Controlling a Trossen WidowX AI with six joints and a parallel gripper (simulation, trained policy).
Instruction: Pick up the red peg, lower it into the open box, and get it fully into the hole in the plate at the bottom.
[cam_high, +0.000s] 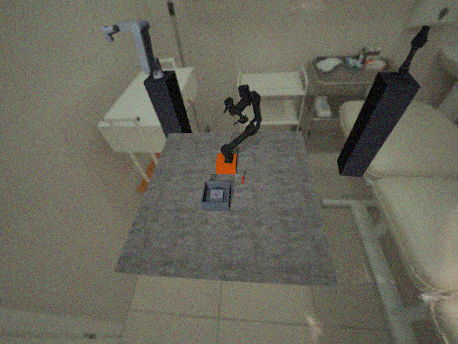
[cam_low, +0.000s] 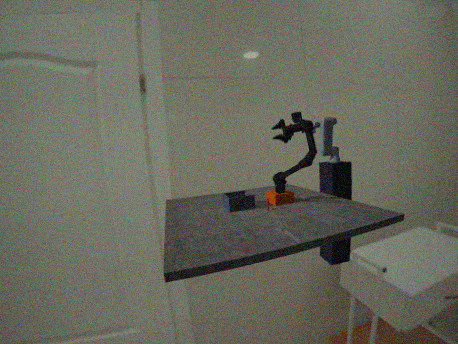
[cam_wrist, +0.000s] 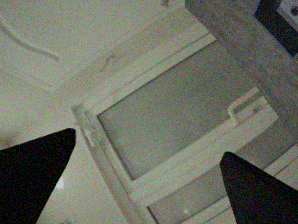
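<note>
The red peg is 48 cm below my gripper tip, 9 cm to the left of it and 9 cm ahead of it. From my gripper tip the other things lie so: grey-blue box: 49 cm below, 26 cm ahead, 8 cm to the right.
</note>
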